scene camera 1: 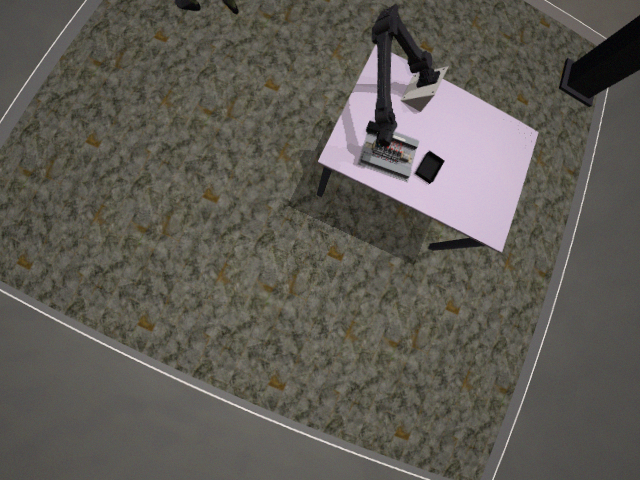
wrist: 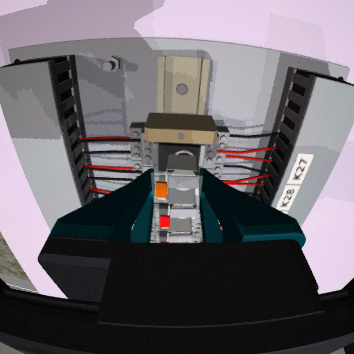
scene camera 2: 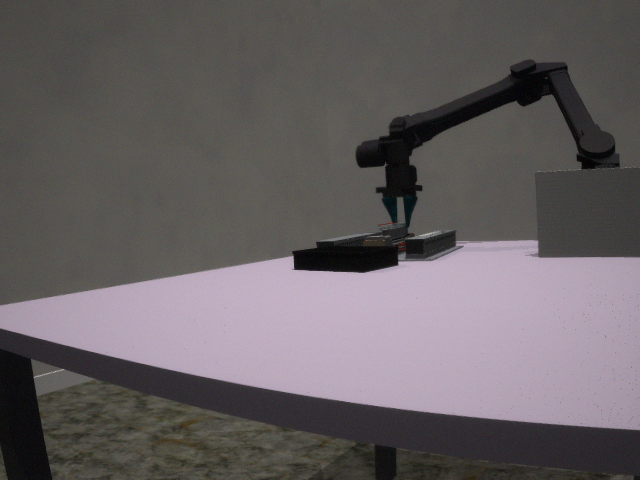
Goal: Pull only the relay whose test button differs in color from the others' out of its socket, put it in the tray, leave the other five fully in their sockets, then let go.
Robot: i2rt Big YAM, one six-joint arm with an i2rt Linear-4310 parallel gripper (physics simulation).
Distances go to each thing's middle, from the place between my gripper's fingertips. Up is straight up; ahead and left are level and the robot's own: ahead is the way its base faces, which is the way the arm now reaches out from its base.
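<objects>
Grey relay panel (wrist: pixel 245 82), measured from my hand: 1 cm behind, 5 cm below, 8 cm to the left. Tan end bracket (wrist: pixel 162 127): my hand is 2 cm to the left of it and 3 cm above it. Going by their middles, the bracket is the nearest to my hand of the things named here.
</objects>
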